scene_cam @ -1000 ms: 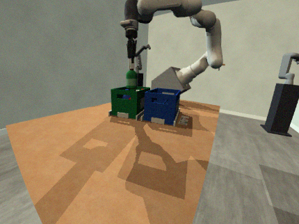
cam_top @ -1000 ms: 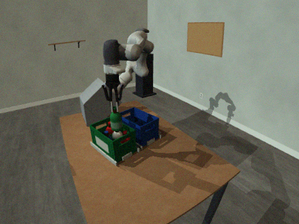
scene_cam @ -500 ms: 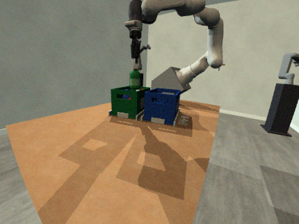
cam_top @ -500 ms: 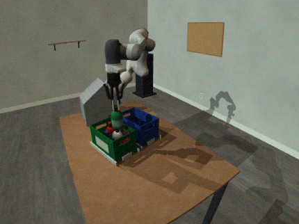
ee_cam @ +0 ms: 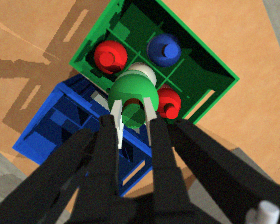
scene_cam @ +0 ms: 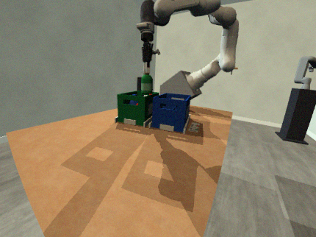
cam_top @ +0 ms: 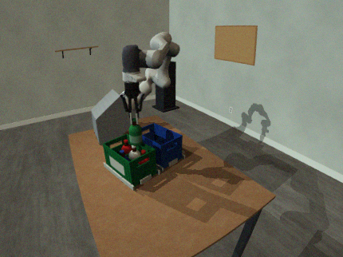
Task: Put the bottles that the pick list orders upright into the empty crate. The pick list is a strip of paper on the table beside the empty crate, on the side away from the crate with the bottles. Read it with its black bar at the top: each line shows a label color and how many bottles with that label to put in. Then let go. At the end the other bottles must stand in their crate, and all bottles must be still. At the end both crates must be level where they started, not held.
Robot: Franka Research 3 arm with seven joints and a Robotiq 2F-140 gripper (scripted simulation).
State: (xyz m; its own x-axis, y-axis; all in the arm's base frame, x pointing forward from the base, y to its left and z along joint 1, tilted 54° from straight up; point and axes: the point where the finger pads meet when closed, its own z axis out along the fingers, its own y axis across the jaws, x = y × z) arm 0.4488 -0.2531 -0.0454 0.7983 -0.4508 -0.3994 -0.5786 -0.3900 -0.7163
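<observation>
The green bottle lies 80 mm below my hand. The rest, counted from my hand: white bottle: 10 mm behind, 10 mm to the right, 260 mm below; green crate: 10 mm behind, 50 mm to the right, 260 mm below; blue-capped bottle: 100 mm to the right, 260 mm below.
</observation>
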